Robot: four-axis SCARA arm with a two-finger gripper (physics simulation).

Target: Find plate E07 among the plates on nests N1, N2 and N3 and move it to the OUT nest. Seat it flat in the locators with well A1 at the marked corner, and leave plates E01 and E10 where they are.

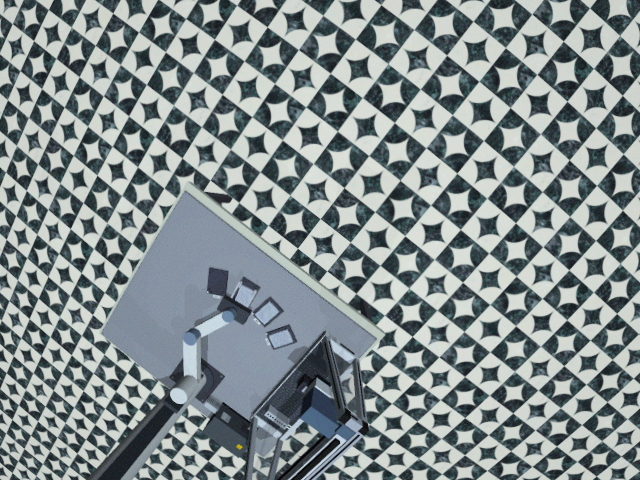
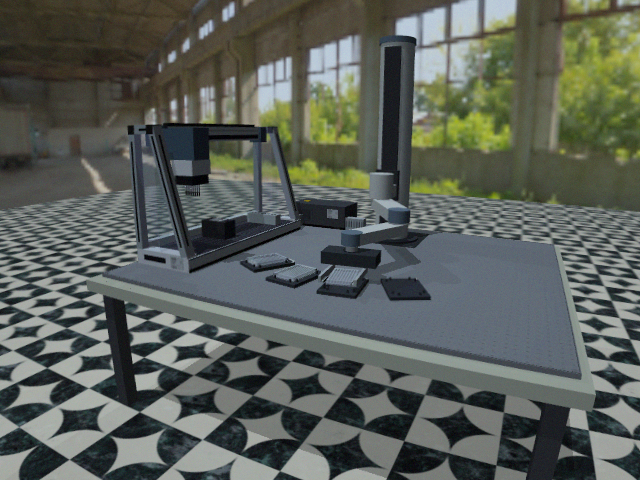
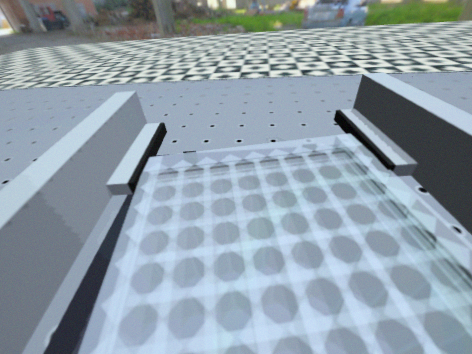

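Seen in the pictures: gripper, fingertip midpoint: (image 1: pixel 248 285) (image 2: pixel 336 281) (image 3: pixel 249 104); arm's base, origin of the base link: (image 2: pixel 390 239).
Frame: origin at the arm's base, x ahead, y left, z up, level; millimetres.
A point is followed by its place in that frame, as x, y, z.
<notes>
My gripper (image 1: pixel 246 292) @[798, 77, 56] (image 2: pixel 345 275) @[798, 77, 56] (image 3: pixel 249 104) @[798, 77, 56] is shut on a clear well plate (image 1: pixel 244 295) @[726, 64, 46] (image 2: pixel 347 276) @[718, 78, 48] (image 3: pixel 260 225) @[736, 71, 45], gripped by its two sides. The plate looks level, over or very close above a dark nest (image 1: pixel 251 283) @[804, 75, 25] (image 2: pixel 340 291) @[793, 87, 25] (image 3: pixel 93 270) @[730, 129, 25]; whether it touches is unclear. Another dark nest (image 1: pixel 217 281) @[676, 249, 24] (image 2: pixel 405 289) @[690, 256, 25] beside it carries no plate. A second plate (image 1: pixel 268 312) @[725, -111, 31] (image 2: pixel 296 272) @[728, -97, 37] and a third plate (image 1: pixel 280 337) @[643, -263, 35] (image 2: pixel 266 259) @[653, -261, 39] sit on the other two nests. Plate labels, nest names and the A1 corner mark are too small or hidden to read.
A framed machine (image 1: pixel 326 356) @[819, -492, 194] (image 2: pixel 178 227) @[850, -486, 170] with a blue head (image 1: pixel 321 410) @[778, -517, 486] (image 2: pixel 188 144) @[778, -488, 445] stands on the table (image 1: pixel 155 248) @[581, 692, 13] (image 2: pixel 491 310) @[718, 513, 13] beyond the third plate. A dark box (image 1: pixel 227 428) @[-53, -362, 128] (image 2: pixel 327 212) @[-33, -342, 93] is near the arm's column (image 2: pixel 397 118) @[77, 30, 549].
</notes>
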